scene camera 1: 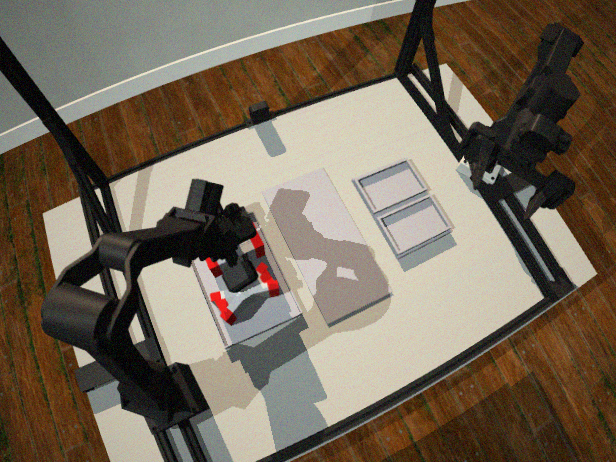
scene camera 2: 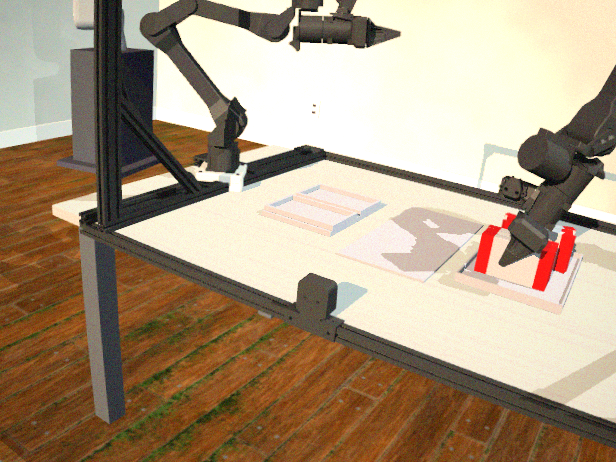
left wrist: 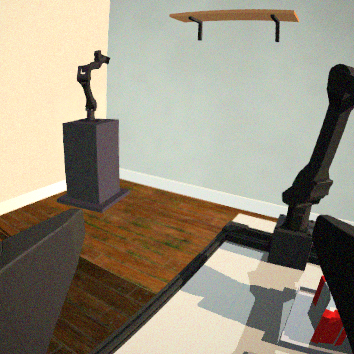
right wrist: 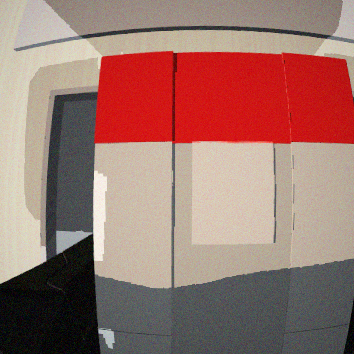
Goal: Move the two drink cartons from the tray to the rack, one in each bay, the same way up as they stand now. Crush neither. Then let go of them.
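Where they show: left gripper, fingertip midpoint: (scene camera 1: 501,204) (scene camera 2: 398,33) (left wrist: 203,225); right gripper, fingertip midpoint: (scene camera 1: 242,247) (scene camera 2: 503,260) (right wrist: 218,222); left arm's base, origin of the base link: (scene camera 2: 222,168); right arm's base, origin of the base link: (scene camera 1: 163,398) (left wrist: 295,224).
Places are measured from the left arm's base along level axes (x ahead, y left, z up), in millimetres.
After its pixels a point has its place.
Note:
One cream carton with red ends (scene camera 1: 258,242) {x 511, y -331, z 38 mm} (scene camera 2: 530,272) {x 559, y -414, z -4 mm} (right wrist: 230,200) {x 521, y -360, z 38 mm} stands upright in the pale tray (scene camera 1: 227,340) {x 705, y -280, z -30 mm} (scene camera 2: 555,306) {x 580, y -487, z -25 mm}. My right gripper (scene camera 1: 234,252) {x 528, y -365, z -7 mm} (scene camera 2: 525,250) is low around it, a finger close against each side, and is shut on it; the carton's base is still in the tray. The second carton (scene camera 1: 220,301) {x 652, y -323, z 38 mm} (scene camera 2: 565,252) {x 647, y -345, z 9 mm} (left wrist: 327,327) {x 557, y -263, z 11 mm} stands beside it in the tray, partly hidden by the right gripper in scene camera 1. The rack (scene camera 1: 427,242) {x 281, y -29, z -26 mm} (scene camera 2: 297,221) {x 178, y -220, z -26 mm} has two empty bays. My left gripper (scene camera 1: 502,200) {x 350, y -2, z 327 mm} (scene camera 2: 395,35) {x 350, y -2, z 327 mm} (left wrist: 203,225) {x 350, y -2, z 327 mm} is open and empty, high up near its base.
A low flat board (scene camera 1: 340,210) {x 324, y -239, z -32 mm} (scene camera 2: 370,245) {x 310, y -291, z -32 mm} lies between the tray and the rack. A small black block (scene camera 1: 259,112) {x 223, y -539, z 9 mm} (scene camera 2: 316,295) {x 212, y -561, z 3 mm} sits on the table's edge rail. Black frame posts (scene camera 1: 424,40) {x -117, y -277, z 150 mm} (scene camera 2: 107,125) {x -147, y -323, z 152 mm} rise at the table's sides.

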